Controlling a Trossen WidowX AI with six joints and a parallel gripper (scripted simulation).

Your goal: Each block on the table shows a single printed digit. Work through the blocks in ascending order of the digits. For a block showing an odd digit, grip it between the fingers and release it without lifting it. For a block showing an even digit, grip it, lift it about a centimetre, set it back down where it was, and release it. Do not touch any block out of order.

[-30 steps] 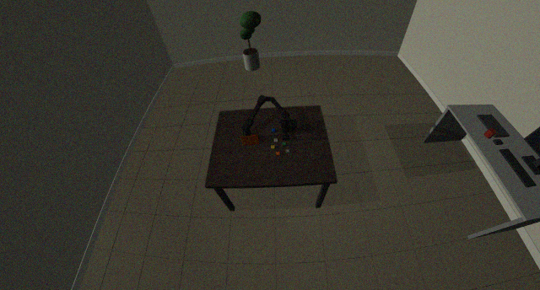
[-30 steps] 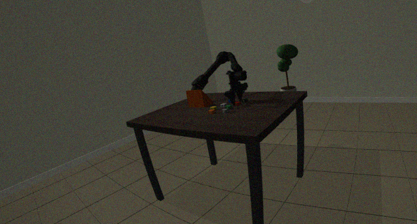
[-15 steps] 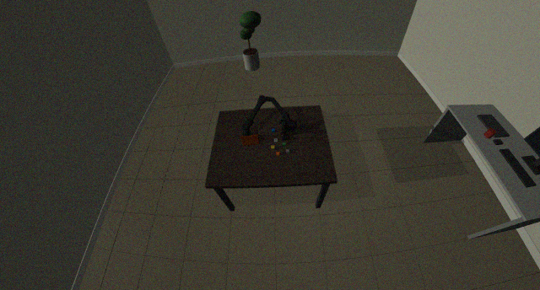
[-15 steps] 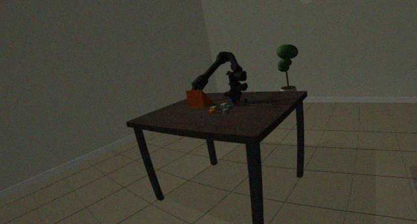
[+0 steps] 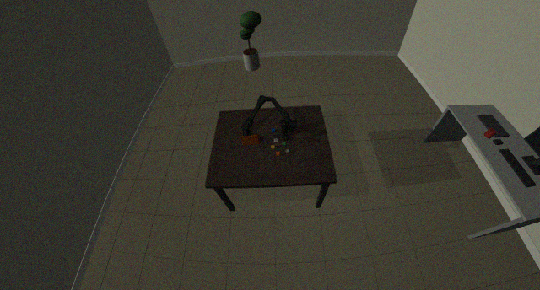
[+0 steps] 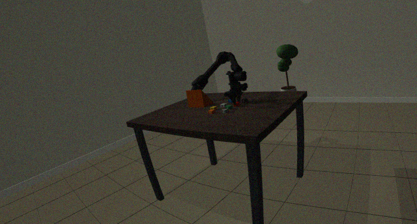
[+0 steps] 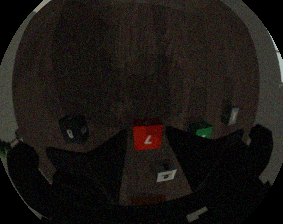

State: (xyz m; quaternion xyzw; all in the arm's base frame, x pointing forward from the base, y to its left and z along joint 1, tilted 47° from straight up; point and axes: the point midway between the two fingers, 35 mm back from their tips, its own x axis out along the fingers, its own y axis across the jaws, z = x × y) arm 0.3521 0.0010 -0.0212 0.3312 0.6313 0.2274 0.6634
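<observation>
My gripper tip is right at the red block. Round my gripper tip: green block 3 cm behind, 8 cm to the right; then white block 9 cm behind, 2 cm to the right; then black block 2 cm ahead, 9 cm to the left.
</observation>
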